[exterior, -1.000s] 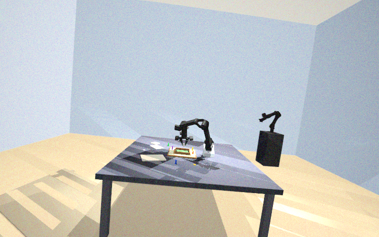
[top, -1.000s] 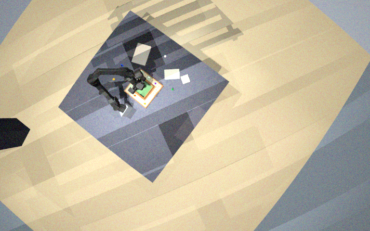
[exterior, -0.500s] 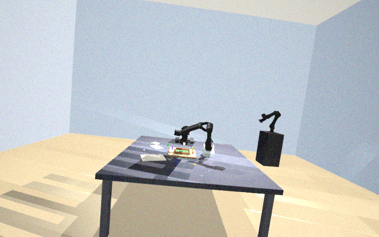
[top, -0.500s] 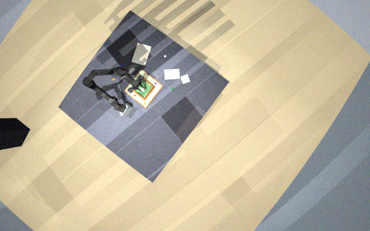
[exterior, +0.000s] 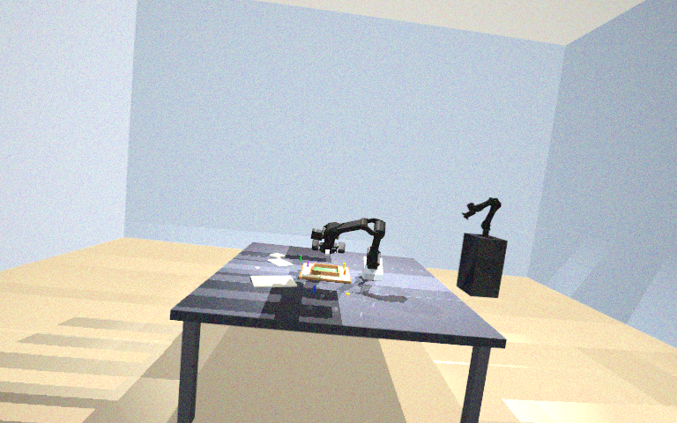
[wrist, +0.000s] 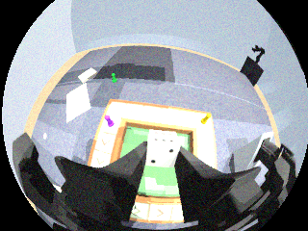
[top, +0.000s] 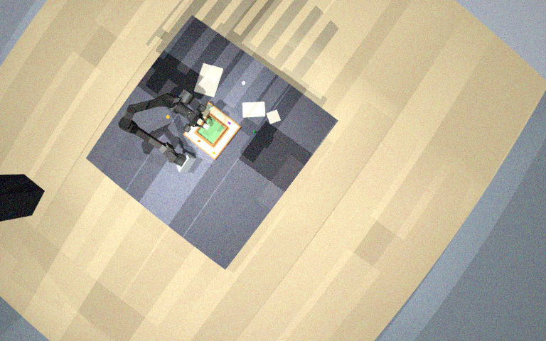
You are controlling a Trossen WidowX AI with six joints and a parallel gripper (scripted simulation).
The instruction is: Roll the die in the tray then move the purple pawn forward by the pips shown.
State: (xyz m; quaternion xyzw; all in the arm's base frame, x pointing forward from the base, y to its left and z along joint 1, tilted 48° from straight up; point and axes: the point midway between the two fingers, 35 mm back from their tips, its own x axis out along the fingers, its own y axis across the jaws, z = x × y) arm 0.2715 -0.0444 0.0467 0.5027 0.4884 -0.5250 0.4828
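Now: gripper tip right at the white die. Round my gripper tip: purple pawn (10 cm ahead, 9 cm below, 8 cm to the right); orange pawn (11 cm behind, 9 cm below, 3 cm to the left); yellow pawn (12 cm behind, 10 cm to the right, 9 cm below).
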